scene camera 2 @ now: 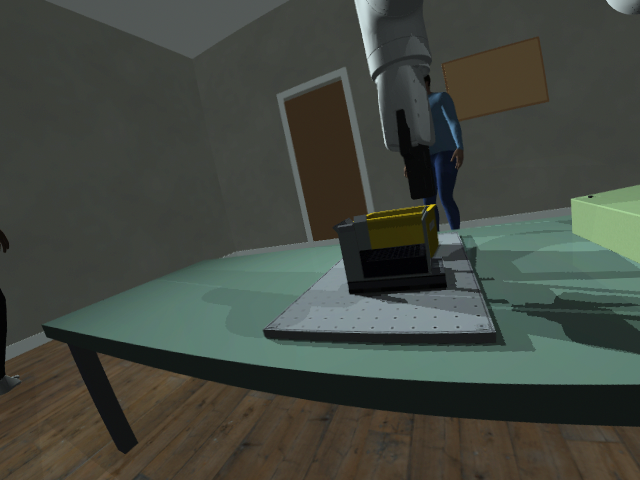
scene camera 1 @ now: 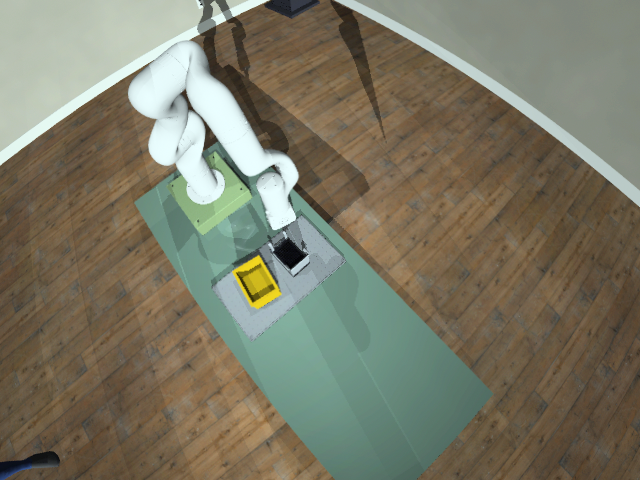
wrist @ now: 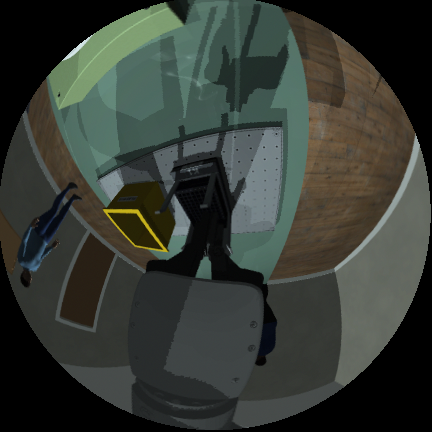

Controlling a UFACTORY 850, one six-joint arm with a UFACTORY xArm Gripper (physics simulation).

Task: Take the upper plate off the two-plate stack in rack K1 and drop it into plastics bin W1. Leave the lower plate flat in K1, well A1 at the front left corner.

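Rack K1 (scene camera 1: 299,266) (scene camera 2: 353,258) (wrist: 196,170) stands on the perforated board, with upright guides at its corners. Black gridded plate material (scene camera 1: 289,253) (scene camera 2: 395,261) (wrist: 197,195) lies low in the rack; it looks level in scene camera 2. I cannot tell whether it is one plate or two. Bin W1 (scene camera 1: 256,281) (scene camera 2: 395,233) (wrist: 137,197), yellow, stands beside the rack; no plate shows inside it in scene camera 1. My gripper (scene camera 2: 423,197) (wrist: 210,219) is shut and empty, above the rack and apart from it. The arm hides most of it in scene camera 1.
The grey perforated board (scene camera 1: 326,254) (scene camera 2: 387,321) (wrist: 256,175) lies on the green table (scene camera 1: 336,372) (scene camera 2: 217,289). The arm's light green base block (scene camera 1: 206,224) (scene camera 2: 604,222) (wrist: 115,47) stands near the board. A person (scene camera 2: 444,121) stands behind the table.
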